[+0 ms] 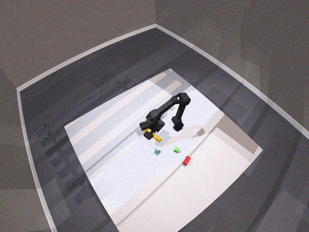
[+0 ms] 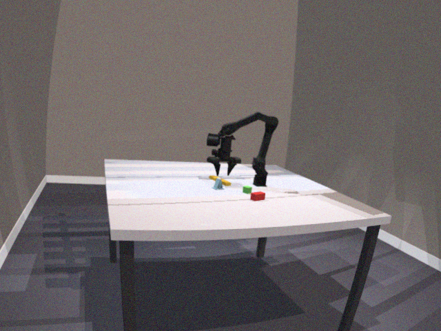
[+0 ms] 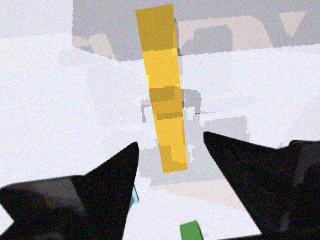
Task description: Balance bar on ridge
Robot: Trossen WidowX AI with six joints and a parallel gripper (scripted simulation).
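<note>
My gripper tip is now 30 mm to the left of the yellow bar and 30 mm above it. The rest, counted from my gripper tip: red block 60 mm behind, 320 mm to the left, 30 mm below; then green cube 60 mm behind, 200 mm to the left, 30 mm below.
</note>
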